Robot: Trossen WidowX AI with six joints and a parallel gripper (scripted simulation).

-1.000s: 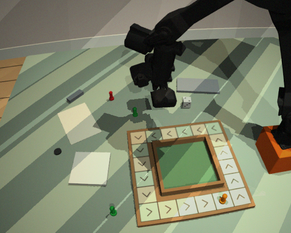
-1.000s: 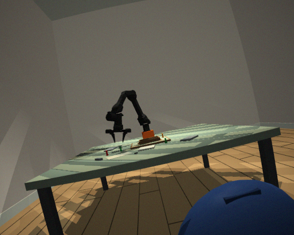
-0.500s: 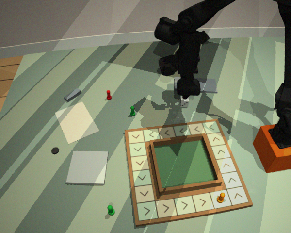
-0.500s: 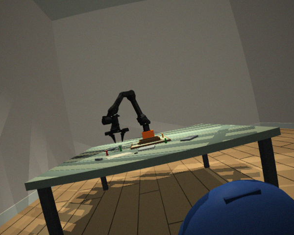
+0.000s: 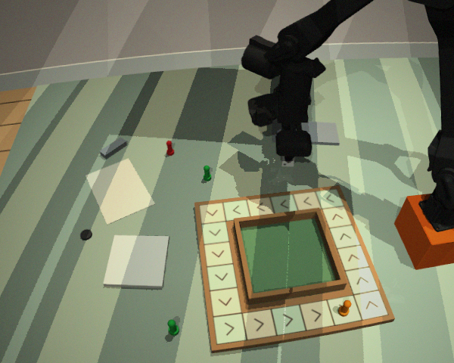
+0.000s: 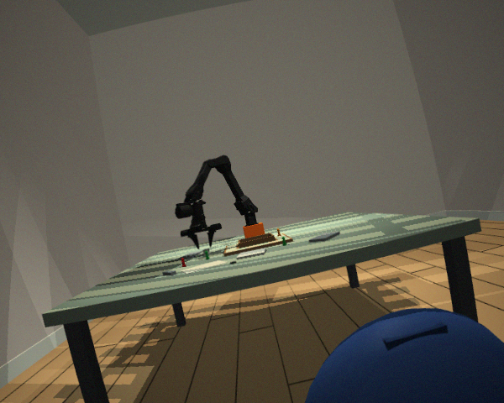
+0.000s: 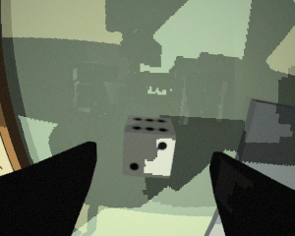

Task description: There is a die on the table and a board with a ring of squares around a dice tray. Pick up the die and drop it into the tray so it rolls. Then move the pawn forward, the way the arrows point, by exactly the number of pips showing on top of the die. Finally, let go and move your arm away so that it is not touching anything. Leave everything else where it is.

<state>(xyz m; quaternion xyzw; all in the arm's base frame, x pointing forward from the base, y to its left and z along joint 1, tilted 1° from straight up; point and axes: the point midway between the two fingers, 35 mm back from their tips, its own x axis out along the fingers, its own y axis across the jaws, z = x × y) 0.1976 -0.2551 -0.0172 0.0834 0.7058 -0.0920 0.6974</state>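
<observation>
Now: the white die 20 mm below my gripper tip. Also, from my gripper tip: grey slab (70 mm behind, 80 mm to the right, 30 mm below); then green dice tray (70 mm ahead, 230 mm to the left, 20 mm below); then red pawn (240 mm ahead, 80 mm to the right, 10 mm below).
</observation>
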